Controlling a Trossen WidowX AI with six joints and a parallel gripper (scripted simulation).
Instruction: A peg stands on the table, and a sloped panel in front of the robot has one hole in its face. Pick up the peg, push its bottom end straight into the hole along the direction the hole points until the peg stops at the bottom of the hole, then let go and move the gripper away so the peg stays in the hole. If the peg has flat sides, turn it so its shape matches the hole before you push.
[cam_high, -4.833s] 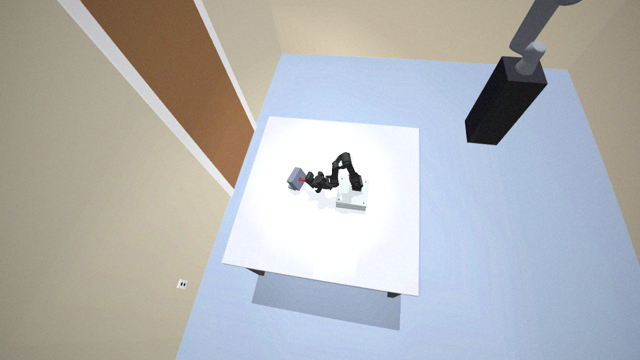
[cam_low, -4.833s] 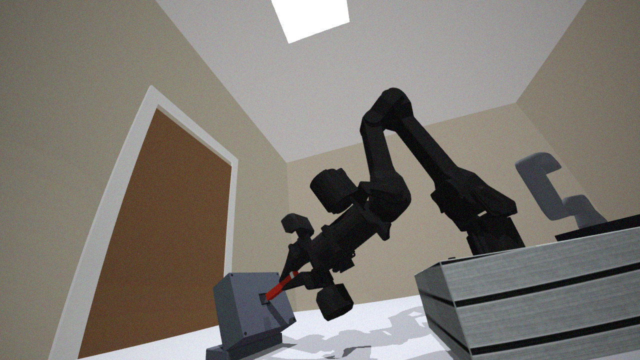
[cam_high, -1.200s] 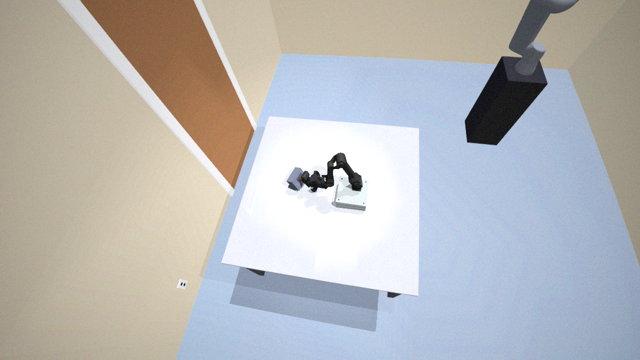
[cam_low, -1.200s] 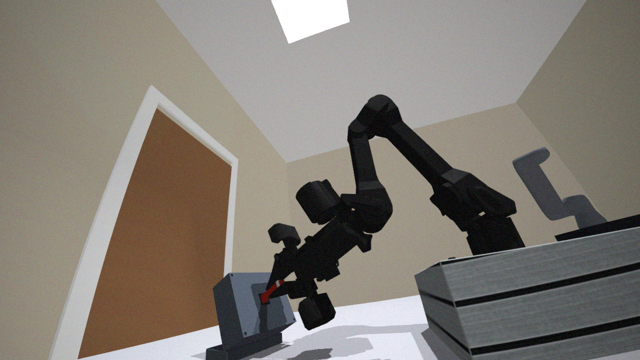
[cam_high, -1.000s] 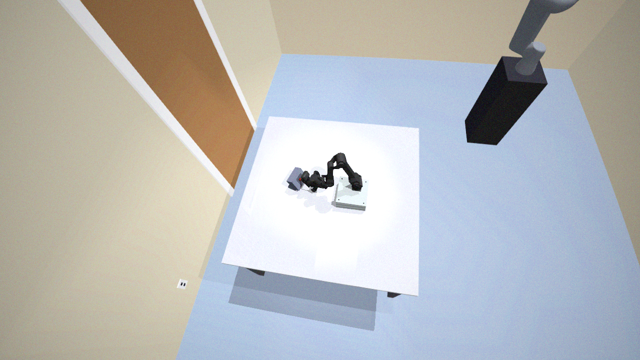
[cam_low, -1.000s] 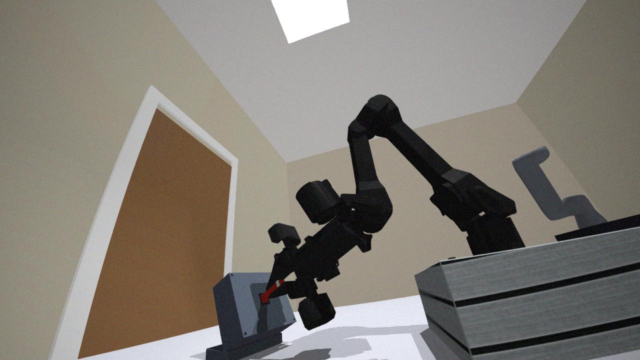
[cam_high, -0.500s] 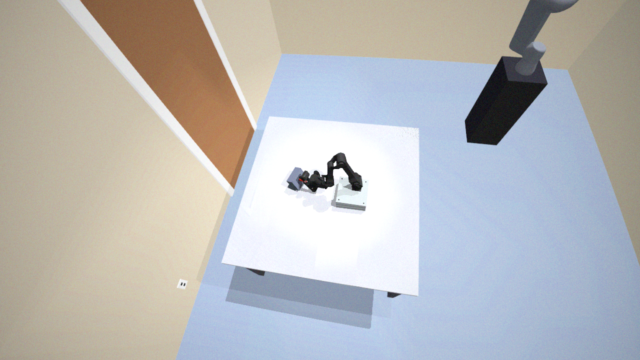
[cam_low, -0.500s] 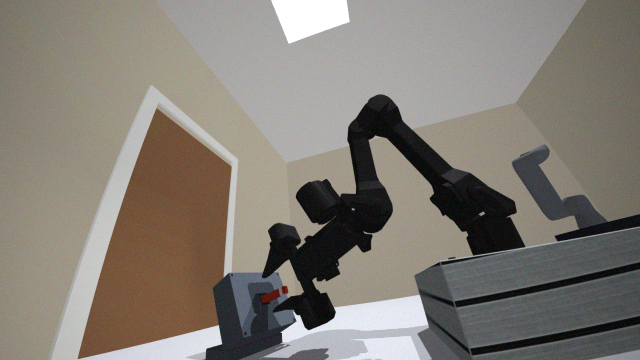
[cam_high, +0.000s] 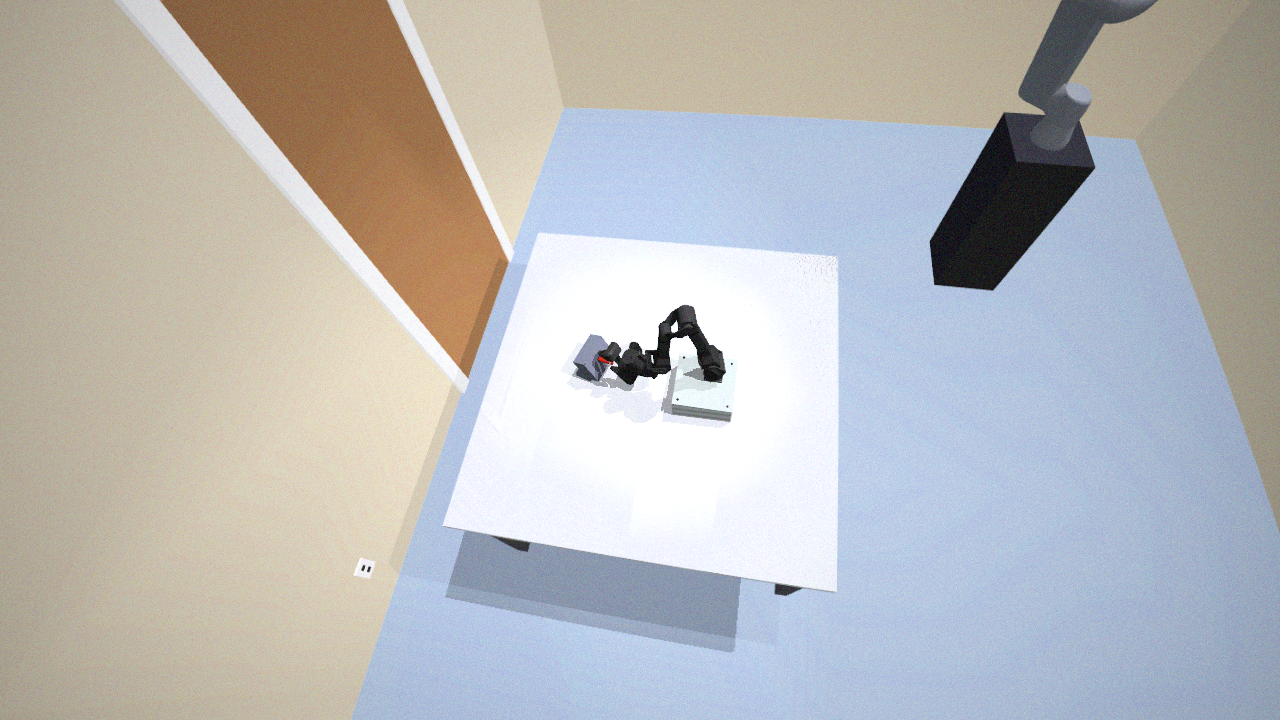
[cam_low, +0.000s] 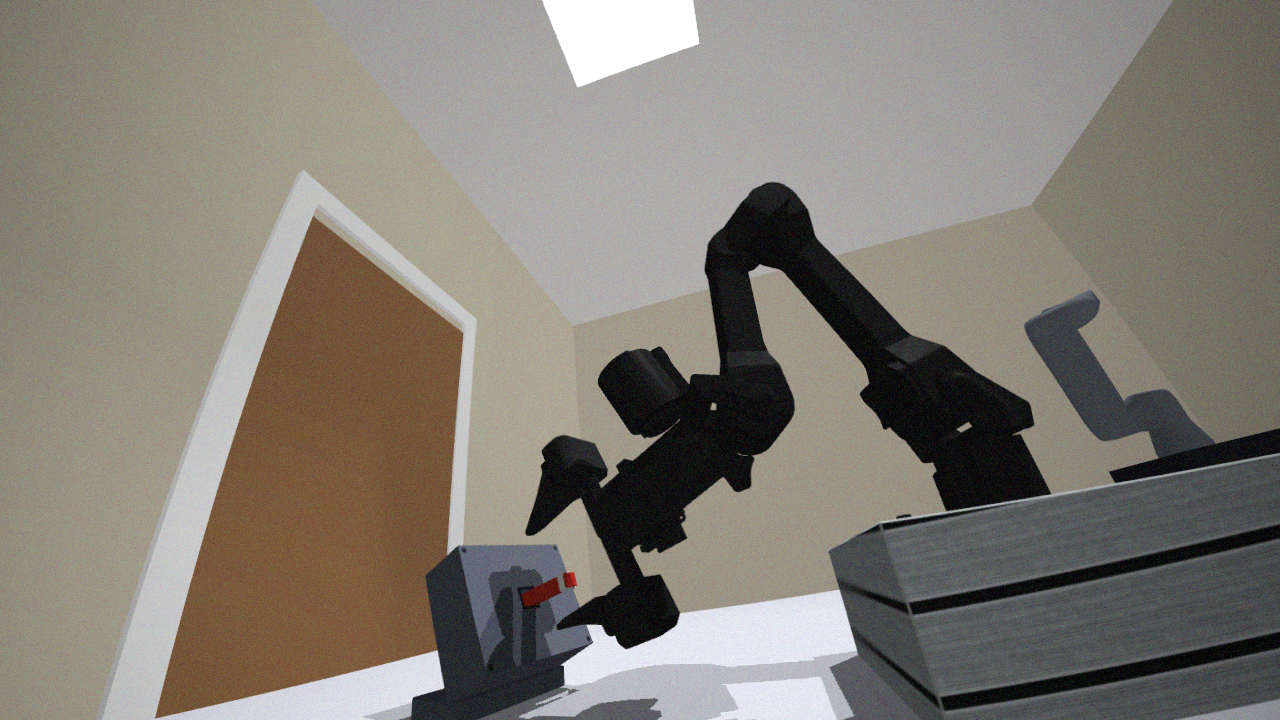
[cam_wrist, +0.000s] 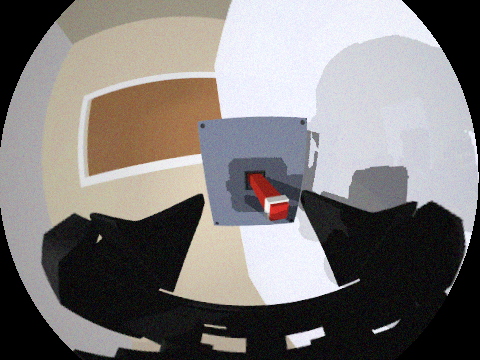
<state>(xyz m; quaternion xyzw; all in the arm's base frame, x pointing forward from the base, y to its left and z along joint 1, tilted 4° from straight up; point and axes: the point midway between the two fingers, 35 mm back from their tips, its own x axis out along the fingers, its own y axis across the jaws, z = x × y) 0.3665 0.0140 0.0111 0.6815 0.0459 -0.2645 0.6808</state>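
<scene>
The red peg lies 1 cm behind my gripper tip and 1 cm below it. Round my gripper tip: sloped panel 5 cm ahead, 2 cm to the right, 3 cm below.
</scene>
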